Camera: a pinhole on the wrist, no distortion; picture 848 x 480 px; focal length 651.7 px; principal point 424.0 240.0 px. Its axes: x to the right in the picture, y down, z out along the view. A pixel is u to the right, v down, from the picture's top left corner.
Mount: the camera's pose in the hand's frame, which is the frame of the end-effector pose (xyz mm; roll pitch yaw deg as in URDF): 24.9 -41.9 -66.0 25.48 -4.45 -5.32
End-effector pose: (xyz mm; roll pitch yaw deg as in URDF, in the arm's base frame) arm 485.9 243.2 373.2 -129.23 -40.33 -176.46
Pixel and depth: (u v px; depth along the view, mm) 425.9 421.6 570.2
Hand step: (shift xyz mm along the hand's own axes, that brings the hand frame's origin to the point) -27.9 -139.3 515.5
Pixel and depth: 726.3 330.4 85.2
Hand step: 55.4 -70.8 18.8
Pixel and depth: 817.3 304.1 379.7
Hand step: 212.6 -189.6 309.5
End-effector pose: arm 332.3 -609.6 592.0 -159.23 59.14 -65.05
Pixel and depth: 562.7 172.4 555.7
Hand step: 78.5 -339.2 418.6
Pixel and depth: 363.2 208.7 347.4
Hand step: -46.2 -200.5 237.0
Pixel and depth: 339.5 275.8 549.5
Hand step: -104.5 -239.9 436.0
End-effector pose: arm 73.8 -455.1 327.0 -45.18 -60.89 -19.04
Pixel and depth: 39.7 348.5 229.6
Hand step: -132.7 -91.8 146.5
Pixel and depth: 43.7 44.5 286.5
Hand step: -176.8 -224.8 142.0
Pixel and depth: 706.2 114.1 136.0
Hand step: 67.1 -128.4 49.7
